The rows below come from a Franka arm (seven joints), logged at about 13 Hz.
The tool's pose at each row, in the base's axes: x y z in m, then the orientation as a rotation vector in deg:
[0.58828, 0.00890, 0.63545, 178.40, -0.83, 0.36]
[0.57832, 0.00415, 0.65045, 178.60, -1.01, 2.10]
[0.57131, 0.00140, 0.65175, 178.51, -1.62, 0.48]
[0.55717, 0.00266, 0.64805, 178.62, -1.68, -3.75]
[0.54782, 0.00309, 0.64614, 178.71, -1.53, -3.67]
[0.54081, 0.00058, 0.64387, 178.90, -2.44, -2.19]
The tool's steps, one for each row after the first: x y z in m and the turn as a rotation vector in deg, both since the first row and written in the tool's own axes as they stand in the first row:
[-0.00985, 0.00526, -0.01490, 0.22, 1.11, 0.13]
[-0.01683, 0.00811, -0.01615, 0.11, 0.07, 0.51]
[-0.03100, 0.00688, -0.01254, 0.25, -2.64, 0.51]
[-0.04036, 0.00648, -0.01068, 0.34, -2.59, 0.41]
[-0.04736, 0.00900, -0.00837, 0.52, -1.65, 1.01]

